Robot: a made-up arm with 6 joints. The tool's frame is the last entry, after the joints. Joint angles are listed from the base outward. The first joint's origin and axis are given. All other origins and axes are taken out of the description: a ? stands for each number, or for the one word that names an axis. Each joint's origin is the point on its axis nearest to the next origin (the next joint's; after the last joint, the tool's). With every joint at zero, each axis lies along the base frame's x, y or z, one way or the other. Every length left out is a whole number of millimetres.
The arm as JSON. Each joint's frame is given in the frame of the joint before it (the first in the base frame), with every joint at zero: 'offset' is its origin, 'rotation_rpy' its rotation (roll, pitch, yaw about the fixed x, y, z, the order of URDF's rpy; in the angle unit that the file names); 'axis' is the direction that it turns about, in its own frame. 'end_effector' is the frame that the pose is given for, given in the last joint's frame.
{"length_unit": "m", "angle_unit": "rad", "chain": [
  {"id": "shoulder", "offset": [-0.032, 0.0, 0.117], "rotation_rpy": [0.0, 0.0, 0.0], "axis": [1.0, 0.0, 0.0]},
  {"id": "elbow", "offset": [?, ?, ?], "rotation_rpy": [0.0, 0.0, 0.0], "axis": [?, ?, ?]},
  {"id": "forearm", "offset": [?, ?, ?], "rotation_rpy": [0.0, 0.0, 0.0], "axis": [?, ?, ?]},
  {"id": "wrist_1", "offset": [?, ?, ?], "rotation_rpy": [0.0, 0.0, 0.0], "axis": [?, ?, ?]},
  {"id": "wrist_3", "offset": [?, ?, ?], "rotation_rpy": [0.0, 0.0, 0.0], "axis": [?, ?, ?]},
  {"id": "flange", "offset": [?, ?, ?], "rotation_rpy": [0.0, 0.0, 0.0], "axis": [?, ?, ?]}
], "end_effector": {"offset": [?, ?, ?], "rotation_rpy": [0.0, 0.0, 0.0]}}
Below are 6 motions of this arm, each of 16 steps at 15 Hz.
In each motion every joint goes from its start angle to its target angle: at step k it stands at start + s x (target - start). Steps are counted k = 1, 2, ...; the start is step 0. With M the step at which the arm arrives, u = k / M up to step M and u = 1 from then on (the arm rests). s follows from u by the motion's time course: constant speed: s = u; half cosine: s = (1 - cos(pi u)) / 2; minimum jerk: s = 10 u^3 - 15 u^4 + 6 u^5.
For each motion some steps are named. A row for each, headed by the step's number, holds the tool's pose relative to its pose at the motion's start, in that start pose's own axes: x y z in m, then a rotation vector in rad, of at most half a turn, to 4 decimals.
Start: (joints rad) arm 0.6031 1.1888 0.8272 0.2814 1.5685 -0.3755
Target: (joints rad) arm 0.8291 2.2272 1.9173 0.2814 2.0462 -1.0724
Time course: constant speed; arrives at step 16
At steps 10, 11, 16:
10: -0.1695 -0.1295 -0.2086 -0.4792 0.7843 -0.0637
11: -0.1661 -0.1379 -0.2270 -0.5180 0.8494 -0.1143
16: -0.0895 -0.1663 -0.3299 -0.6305 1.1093 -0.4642

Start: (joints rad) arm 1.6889 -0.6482 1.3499 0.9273 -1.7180 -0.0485
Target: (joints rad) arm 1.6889 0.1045 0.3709 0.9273 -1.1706 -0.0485
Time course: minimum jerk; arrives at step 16
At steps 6, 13, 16:
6: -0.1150 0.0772 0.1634 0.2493 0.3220 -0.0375
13: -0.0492 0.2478 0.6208 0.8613 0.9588 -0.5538
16: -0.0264 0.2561 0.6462 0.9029 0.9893 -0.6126

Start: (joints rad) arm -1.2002 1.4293 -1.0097 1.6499 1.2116 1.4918
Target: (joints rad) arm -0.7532 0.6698 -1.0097 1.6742 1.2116 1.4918
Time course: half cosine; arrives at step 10
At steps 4, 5, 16:
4: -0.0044 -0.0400 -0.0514 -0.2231 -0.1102 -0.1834
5: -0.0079 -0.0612 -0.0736 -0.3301 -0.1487 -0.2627
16: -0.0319 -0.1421 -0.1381 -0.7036 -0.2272 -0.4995

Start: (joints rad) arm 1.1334 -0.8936 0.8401 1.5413 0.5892 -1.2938
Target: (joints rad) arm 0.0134 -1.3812 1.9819 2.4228 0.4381 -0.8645
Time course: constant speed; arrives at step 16
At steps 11, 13, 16:
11: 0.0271 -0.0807 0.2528 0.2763 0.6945 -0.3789
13: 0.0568 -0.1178 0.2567 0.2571 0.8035 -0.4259
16: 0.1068 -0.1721 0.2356 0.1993 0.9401 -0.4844

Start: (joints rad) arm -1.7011 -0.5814 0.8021 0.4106 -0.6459 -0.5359
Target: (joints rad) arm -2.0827 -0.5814 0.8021 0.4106 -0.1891 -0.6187
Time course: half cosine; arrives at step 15
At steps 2, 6, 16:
2: -0.0068 0.0029 0.0043 0.0145 0.0188 0.0041
6: -0.0507 0.0224 0.0394 0.1197 0.1475 0.0273
16: -0.1169 0.0559 0.1404 0.3689 0.4065 0.0438

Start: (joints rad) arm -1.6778 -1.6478 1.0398 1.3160 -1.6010 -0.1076
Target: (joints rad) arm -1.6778 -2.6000 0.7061 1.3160 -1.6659 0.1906
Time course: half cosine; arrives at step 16
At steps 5, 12, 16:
5: 0.0920 0.0028 -0.0593 0.0939 -0.2243 0.1154
12: 0.3531 0.0742 -0.1101 0.3831 -0.8231 0.4748
16: 0.4038 0.1002 -0.0996 0.4547 -0.9522 0.5658

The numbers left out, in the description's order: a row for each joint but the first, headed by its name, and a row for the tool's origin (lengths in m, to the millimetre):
elbow: xyz 0.0 0.006 -0.346, axis 0.0 -1.0 0.0
forearm: xyz 0.014 0.0 0.346, axis 0.0 0.0 1.0
wrist_1: xyz 0.005 -0.116 0.0, axis 0.0 1.0 0.0
wrist_3: xyz 0.019 0.0 0.088, axis 1.0 0.0 0.0
flange: xyz 0.0 0.206 0.04, axis 0.0 -1.0 0.0
tool: xyz -0.095 0.0 -0.306

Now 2 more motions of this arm.
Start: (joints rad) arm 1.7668 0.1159 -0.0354 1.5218 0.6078 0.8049
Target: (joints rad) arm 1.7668 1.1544 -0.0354 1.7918 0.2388 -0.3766
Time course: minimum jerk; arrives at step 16
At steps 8, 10, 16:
8: -0.2399 -0.1589 -0.0547 -0.0591 0.2616 0.2680
10: -0.3064 -0.2455 -0.1005 -0.1404 0.3615 0.3535
16: -0.3507 -0.3451 -0.1662 -0.2682 0.4685 0.4127

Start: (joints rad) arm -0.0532 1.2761 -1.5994 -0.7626 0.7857 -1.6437
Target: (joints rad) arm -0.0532 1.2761 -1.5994 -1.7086 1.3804 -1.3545
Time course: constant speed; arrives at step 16
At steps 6, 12, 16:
6: 0.0838 -0.1183 -0.1011 -0.2826 -0.3291 0.2160
12: 0.1876 -0.2494 -0.1365 -0.5949 -0.5879 0.4523
16: 0.2568 -0.3342 -0.1237 -0.8175 -0.7132 0.6173

